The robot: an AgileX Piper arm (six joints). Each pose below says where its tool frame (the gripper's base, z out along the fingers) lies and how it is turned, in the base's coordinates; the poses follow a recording.
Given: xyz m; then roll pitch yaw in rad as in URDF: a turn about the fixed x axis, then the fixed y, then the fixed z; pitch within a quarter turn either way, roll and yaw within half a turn.
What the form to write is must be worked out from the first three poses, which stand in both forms.
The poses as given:
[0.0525 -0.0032 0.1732 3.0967 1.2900 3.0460]
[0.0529 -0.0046 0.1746 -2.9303 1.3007 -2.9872]
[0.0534 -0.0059 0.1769 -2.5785 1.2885 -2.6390]
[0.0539 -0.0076 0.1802 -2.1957 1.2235 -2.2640]
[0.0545 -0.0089 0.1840 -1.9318 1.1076 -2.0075]
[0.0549 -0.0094 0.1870 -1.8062 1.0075 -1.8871]
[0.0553 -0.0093 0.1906 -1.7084 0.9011 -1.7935]
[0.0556 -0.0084 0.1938 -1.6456 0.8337 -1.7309]
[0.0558 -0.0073 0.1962 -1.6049 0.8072 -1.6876]
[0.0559 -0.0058 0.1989 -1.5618 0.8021 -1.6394]
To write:
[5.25 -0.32 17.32 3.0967 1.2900 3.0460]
[5.29 -0.46 17.46 -2.9303 1.3007 -2.9872]
[5.34 -0.59 17.69 -2.5785 1.2885 -2.6390]
[5.39 -0.76 18.02 -2.1957 1.2235 -2.2640]
[5.45 -0.89 18.40 -1.9318 1.1076 -2.0075]
[5.49 -0.94 18.70 -1.8062 1.0075 -1.8871]
[5.53 -0.93 19.06 -1.7084 0.9011 -1.7935]
[5.56 -0.84 19.38 -1.6456 0.8337 -1.7309]
[5.58 -0.73 19.62 -1.6049 0.8072 -1.6876]
[5.59 -0.58 19.89 -1.5618 0.8021 -1.6394]

